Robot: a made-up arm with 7 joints.
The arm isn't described. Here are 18 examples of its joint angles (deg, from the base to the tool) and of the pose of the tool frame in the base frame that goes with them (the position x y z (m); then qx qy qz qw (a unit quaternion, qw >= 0)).
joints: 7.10 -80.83 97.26 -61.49 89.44 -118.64 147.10
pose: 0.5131 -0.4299 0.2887 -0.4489 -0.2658 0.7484 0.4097
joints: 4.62 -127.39 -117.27 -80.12 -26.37 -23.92 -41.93
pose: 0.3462 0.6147 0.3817 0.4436 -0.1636 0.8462 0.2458
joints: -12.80 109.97 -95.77 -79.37 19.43 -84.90 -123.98
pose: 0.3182 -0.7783 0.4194 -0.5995 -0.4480 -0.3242 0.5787
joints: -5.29 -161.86 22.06 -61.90 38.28 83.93 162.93
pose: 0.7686 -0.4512 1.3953 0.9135 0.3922 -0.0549 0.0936
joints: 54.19 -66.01 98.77 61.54 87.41 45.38 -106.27
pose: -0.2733 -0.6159 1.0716 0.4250 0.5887 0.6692 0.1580
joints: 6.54 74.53 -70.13 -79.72 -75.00 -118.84 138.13
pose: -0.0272 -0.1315 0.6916 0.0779 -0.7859 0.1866 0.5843
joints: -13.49 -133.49 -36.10 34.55 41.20 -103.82 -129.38
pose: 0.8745 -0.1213 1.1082 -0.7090 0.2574 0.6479 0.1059
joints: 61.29 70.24 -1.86 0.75 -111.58 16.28 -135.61
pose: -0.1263 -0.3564 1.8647 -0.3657 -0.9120 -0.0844 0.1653
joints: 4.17 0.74 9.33 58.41 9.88 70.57 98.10
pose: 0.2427 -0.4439 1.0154 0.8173 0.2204 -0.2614 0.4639
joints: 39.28 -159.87 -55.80 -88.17 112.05 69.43 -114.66
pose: 1.1226 -0.2121 0.4471 0.4560 -0.4465 -0.6137 0.4648
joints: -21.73 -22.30 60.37 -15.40 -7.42 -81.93 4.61
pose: 0.4514 -0.2553 1.1258 -0.1415 0.2581 0.6197 0.7276
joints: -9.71 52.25 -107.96 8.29 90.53 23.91 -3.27
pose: 0.5101 -0.2356 0.2364 0.2389 -0.3286 0.5101 0.7581
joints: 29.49 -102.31 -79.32 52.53 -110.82 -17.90 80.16
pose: -0.2943 0.5611 0.1205 -0.5255 -0.2316 0.7268 0.3767
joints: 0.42 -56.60 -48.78 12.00 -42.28 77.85 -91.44
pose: -0.5012 -0.2644 0.7852 -0.4481 -0.1357 -0.3346 0.8178
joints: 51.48 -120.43 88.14 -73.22 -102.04 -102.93 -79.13
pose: 0.4612 -0.4862 0.7120 0.4785 -0.3733 -0.7400 0.2900
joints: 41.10 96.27 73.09 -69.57 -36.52 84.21 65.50
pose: -0.2721 0.3046 1.2514 0.2148 -0.2173 0.4631 0.8320
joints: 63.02 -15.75 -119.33 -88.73 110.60 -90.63 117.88
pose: -0.3303 -0.3359 0.6729 0.5998 -0.0335 0.6644 0.4447
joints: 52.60 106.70 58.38 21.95 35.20 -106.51 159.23
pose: -0.6982 -0.1550 1.1796 -0.5113 0.7922 0.0571 0.3282
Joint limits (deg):
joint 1: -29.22..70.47
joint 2: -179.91..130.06
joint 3: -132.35..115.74
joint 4: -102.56..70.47
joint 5: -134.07..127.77
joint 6: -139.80..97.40
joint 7: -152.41..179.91
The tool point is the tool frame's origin. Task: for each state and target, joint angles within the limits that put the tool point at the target. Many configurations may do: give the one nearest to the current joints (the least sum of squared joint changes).
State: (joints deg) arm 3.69 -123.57 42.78 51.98 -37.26 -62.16 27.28
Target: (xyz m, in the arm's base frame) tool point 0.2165 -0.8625 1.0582
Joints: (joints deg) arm -18.41 -116.55 48.67 38.48 -45.33 -54.73 41.18
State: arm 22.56 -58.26 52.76 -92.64 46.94 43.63 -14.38
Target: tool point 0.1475 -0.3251 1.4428
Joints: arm -0.31 -62.81 63.12 -78.76 29.62 32.89 -50.34
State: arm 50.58 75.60 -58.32 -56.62 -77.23 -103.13 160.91
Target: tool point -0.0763 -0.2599 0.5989
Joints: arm 55.94 82.32 -57.62 -58.24 -84.21 -121.87 153.80
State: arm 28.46 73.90 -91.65 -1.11 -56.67 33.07 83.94
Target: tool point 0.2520 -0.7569 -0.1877
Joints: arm 8.02 66.25 -104.89 -8.10 -70.78 22.90 92.48
